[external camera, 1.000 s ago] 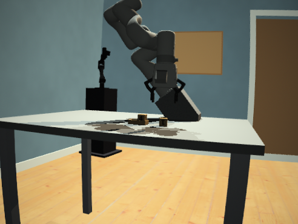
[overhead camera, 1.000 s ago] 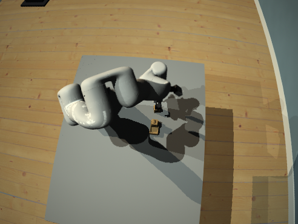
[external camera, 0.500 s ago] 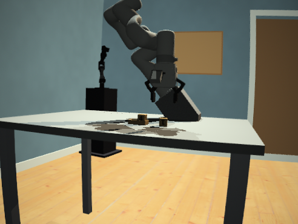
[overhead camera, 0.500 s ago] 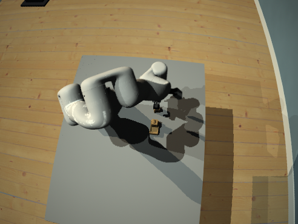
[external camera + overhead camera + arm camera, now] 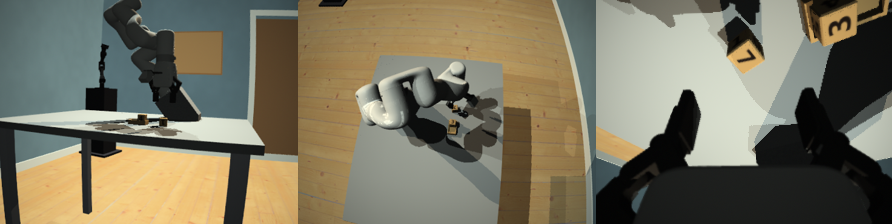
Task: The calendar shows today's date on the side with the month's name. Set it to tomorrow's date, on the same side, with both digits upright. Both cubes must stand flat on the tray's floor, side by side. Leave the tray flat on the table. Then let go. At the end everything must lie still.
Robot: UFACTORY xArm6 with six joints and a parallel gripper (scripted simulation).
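My gripper is now 9 cm above the wooden number cube. Round my hand: wooden calendar tray: 11 cm to the right, 10 cm below, 1 cm ahead.
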